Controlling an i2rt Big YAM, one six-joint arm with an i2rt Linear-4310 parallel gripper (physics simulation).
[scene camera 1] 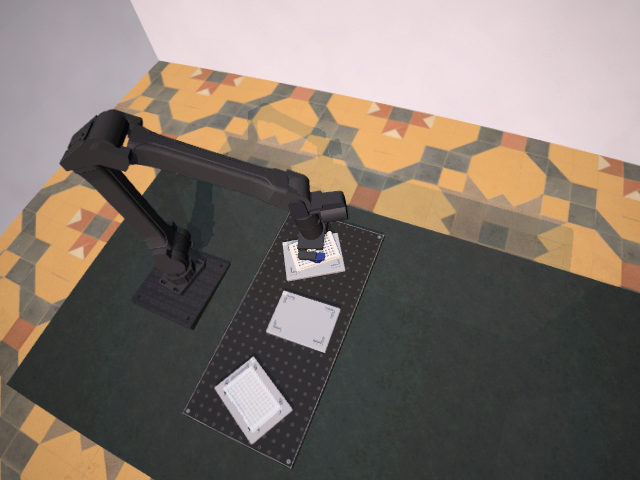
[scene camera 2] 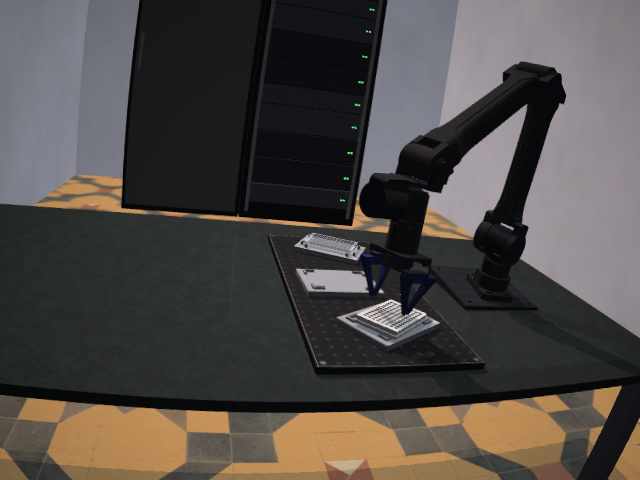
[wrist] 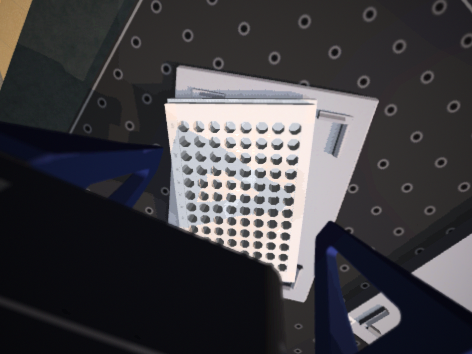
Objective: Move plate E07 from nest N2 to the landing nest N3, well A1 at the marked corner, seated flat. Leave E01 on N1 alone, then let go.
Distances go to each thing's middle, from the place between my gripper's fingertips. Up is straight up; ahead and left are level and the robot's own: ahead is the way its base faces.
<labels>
I see my gripper 60 mm short of the plate nest (scene camera 1: pixel 301 320), 190 mm to the left of it and 40 mm above it.
</labels>
